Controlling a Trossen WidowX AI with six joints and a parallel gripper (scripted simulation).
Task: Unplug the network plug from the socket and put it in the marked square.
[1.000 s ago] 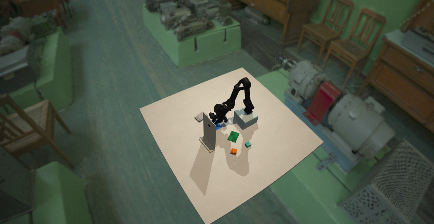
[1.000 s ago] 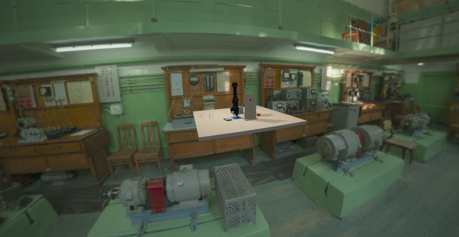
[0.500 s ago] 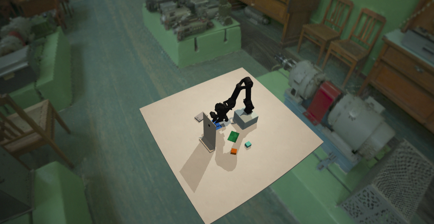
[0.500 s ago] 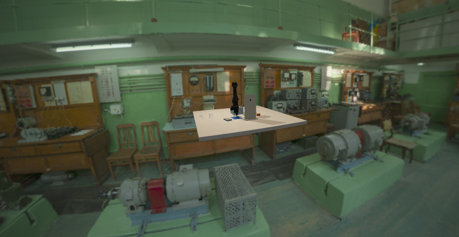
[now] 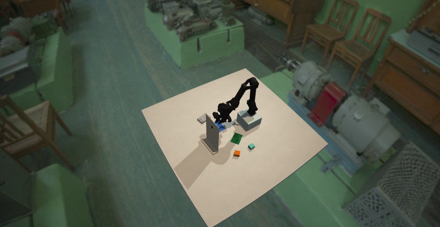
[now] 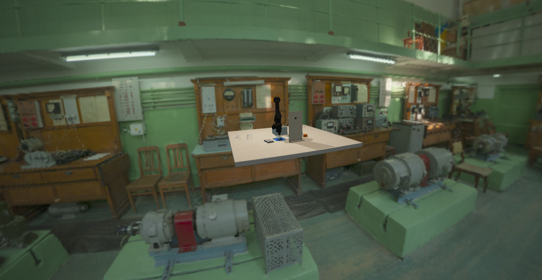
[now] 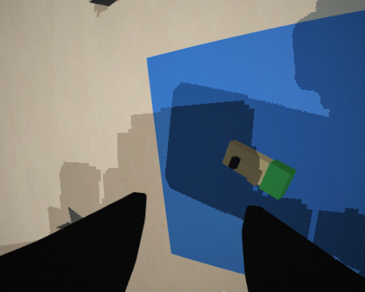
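My gripper tip is now 50 mm above the plug. From my gripper tip the other things lie so: flat grey block (50 mm ahead, 140 mm to the right, 50 mm below); then blue square (50 mm below); then green square (90 mm behind, 200 mm to the left, 50 mm below).
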